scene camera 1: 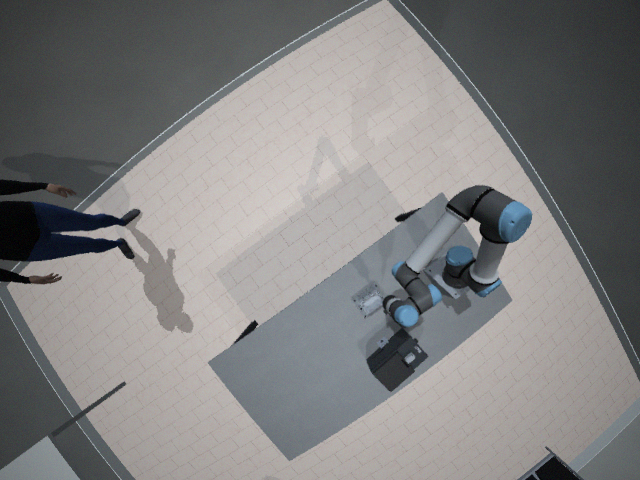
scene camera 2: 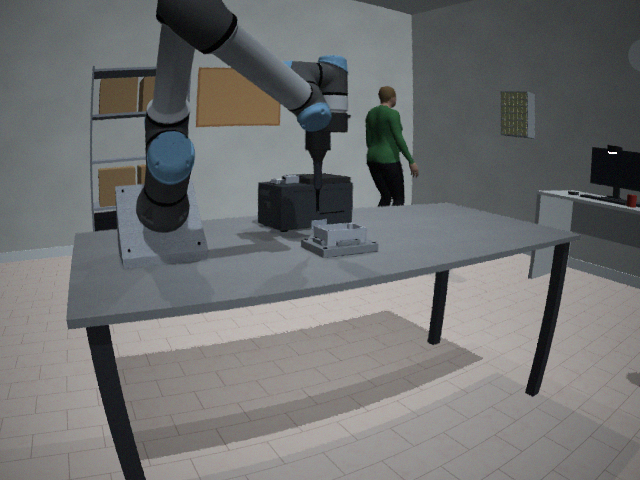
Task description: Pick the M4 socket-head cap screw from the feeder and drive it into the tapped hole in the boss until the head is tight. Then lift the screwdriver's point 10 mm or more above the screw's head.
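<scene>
My screwdriver points straight down in scene camera 2. Its thin dark tip stands a small gap above the back left part of the light grey workpiece, near a small upright tab. The workpiece sits on a flat grey fixture plate. In scene camera 1 the wrist hides the screwdriver's tip. The dark box-shaped feeder stands behind the fixture in scene camera 2, apart from the tip. The screw, the boss and its tapped hole are too small to make out, and whether the tip carries a screw cannot be told.
The grey table carries the arm's base plate, the fixture and the feeder. A person in green stands beyond the table. A person in blue trousers is at the left of scene camera 1, away from the table.
</scene>
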